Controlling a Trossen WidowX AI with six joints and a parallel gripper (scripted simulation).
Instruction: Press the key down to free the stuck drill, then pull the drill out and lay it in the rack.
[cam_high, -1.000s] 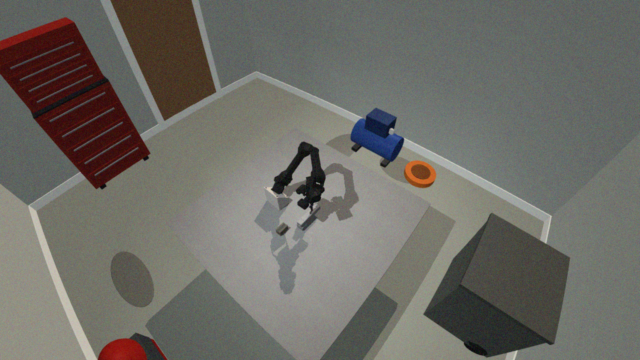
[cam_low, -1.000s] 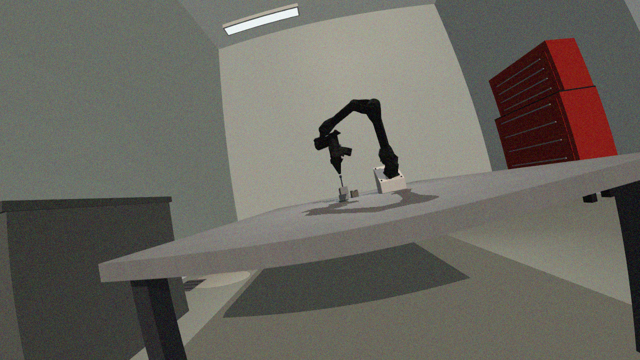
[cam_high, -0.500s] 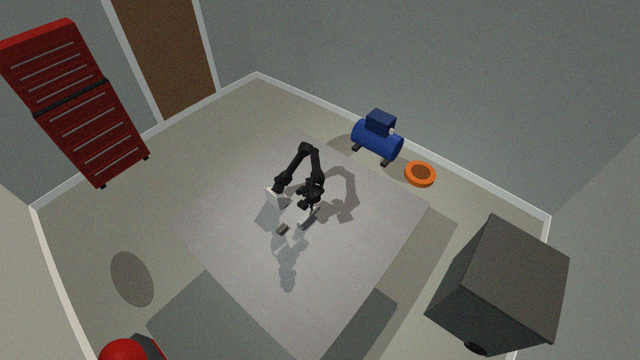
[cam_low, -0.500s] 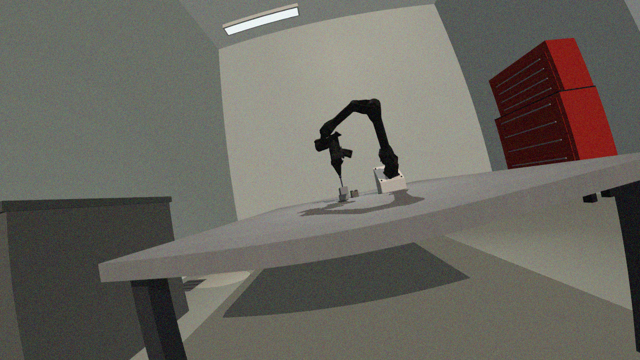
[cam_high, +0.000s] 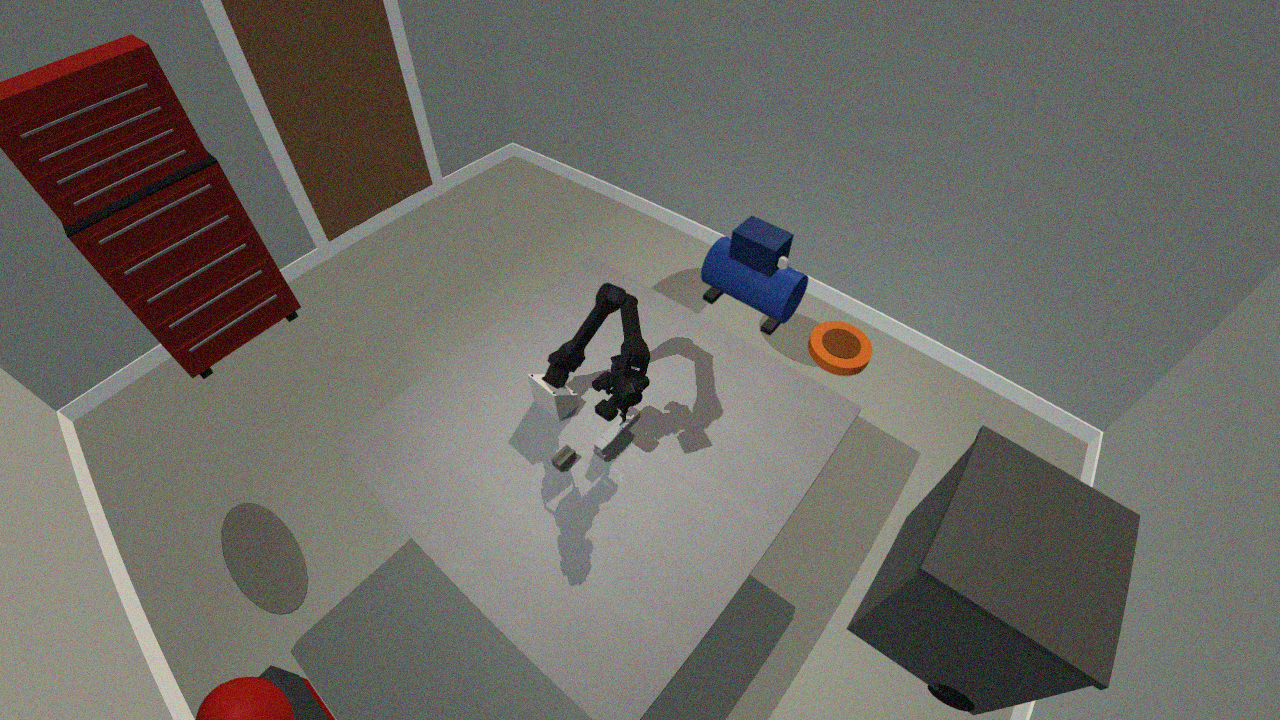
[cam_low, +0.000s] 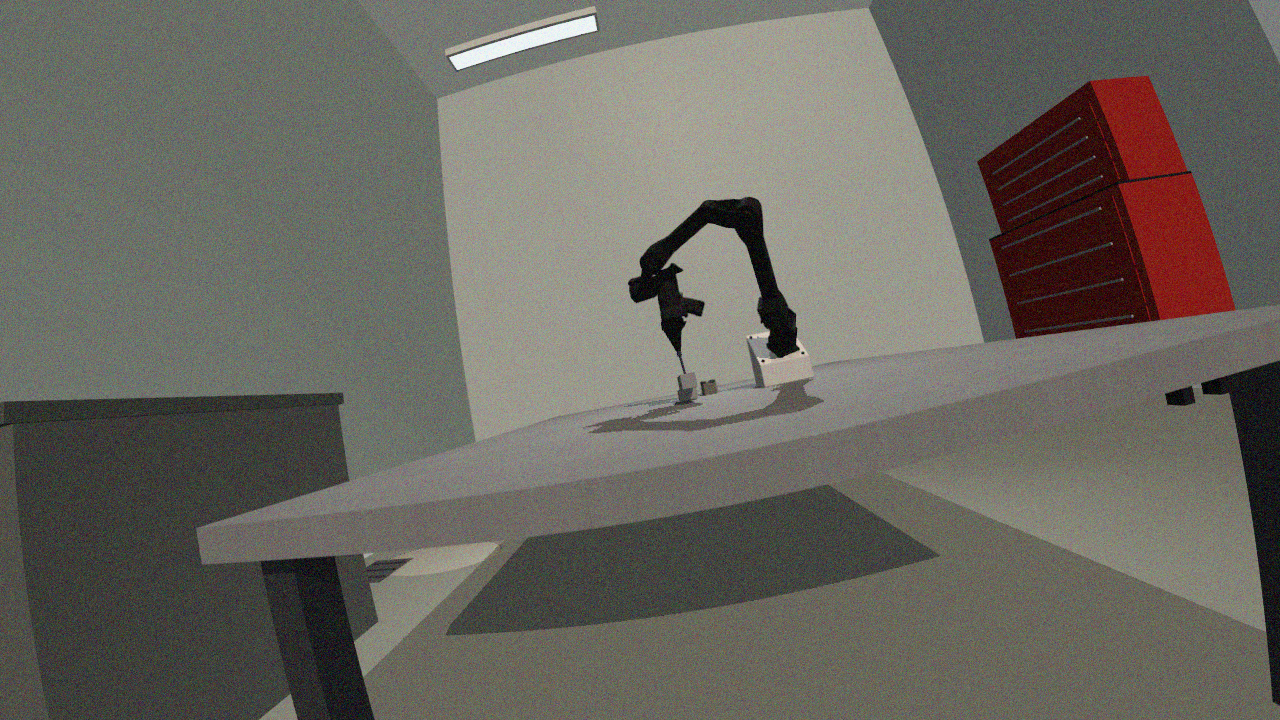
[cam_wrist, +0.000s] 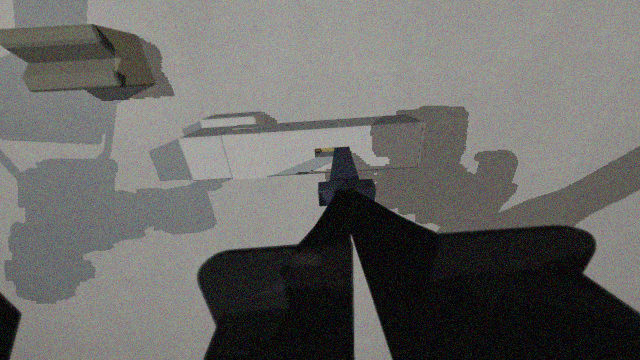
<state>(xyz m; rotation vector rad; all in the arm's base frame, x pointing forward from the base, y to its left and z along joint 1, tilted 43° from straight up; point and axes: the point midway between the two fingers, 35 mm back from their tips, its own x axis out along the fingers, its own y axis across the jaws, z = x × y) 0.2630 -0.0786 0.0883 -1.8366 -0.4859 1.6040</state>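
The dark blue key lies 30 mm below my gripper tip. The rest, counted from my gripper tip: drill: 80 mm below, 50 mm to the right, 10 mm behind; then pale grey block: 90 mm below, 30 mm to the right, 10 mm behind; then rack: 180 mm to the right, 110 mm below, 110 mm behind.
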